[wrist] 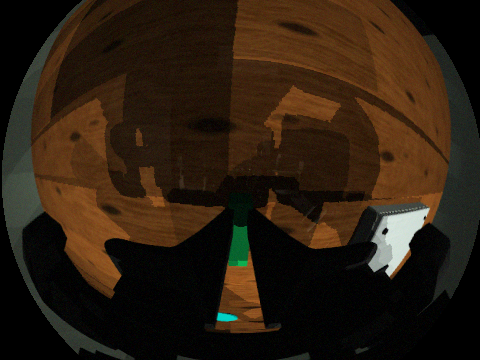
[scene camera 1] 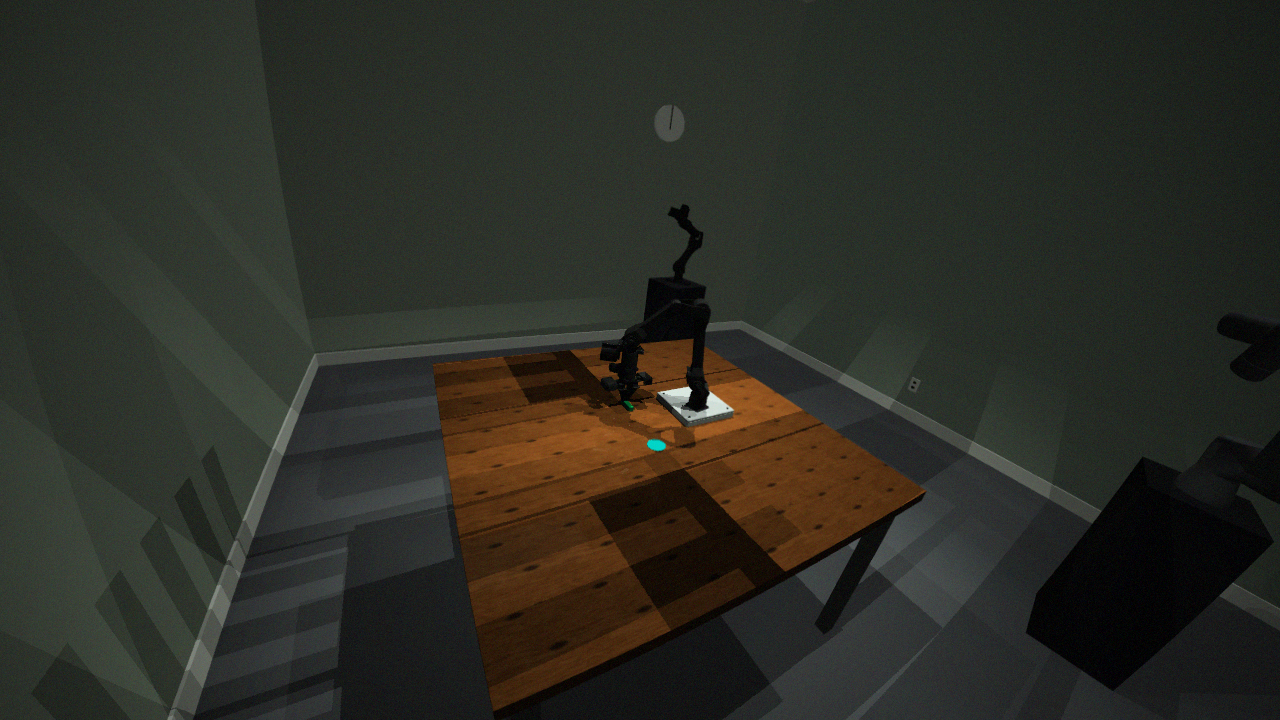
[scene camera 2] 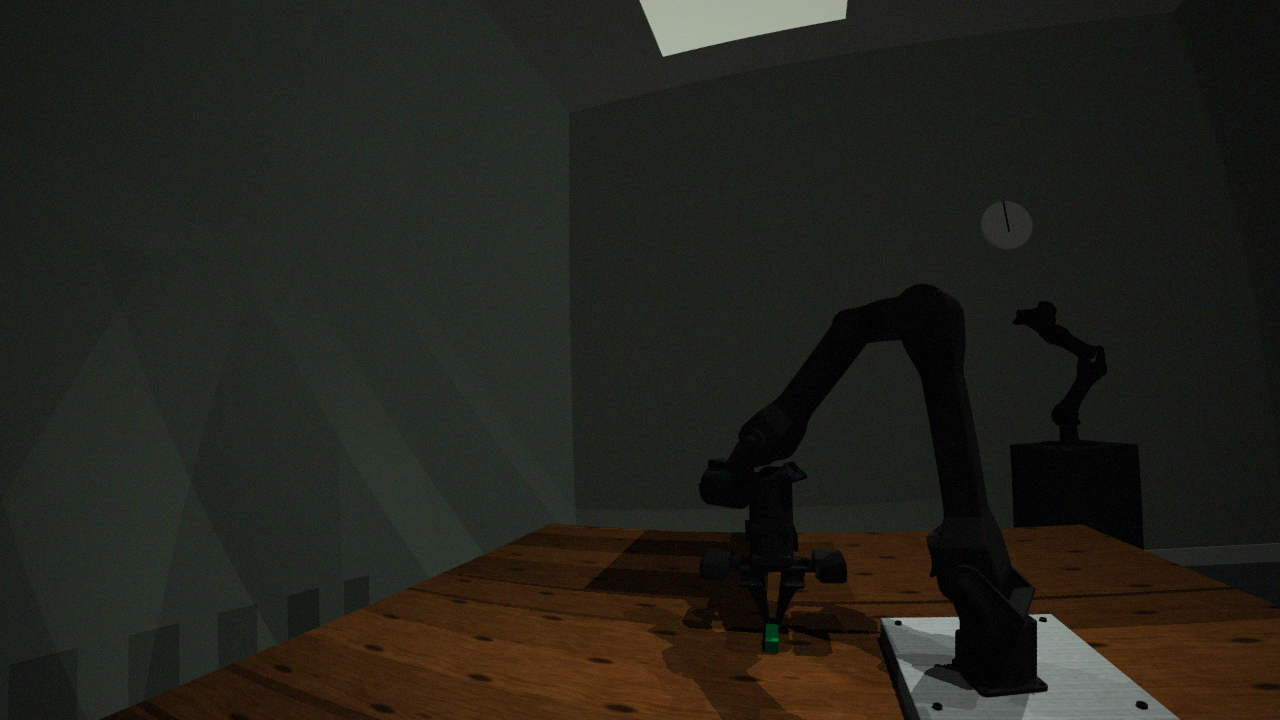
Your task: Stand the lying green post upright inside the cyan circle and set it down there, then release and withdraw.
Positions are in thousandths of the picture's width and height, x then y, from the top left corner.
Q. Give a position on a green post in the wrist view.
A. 501,562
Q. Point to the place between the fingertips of my gripper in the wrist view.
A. At 501,590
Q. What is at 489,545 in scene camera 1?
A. My gripper.
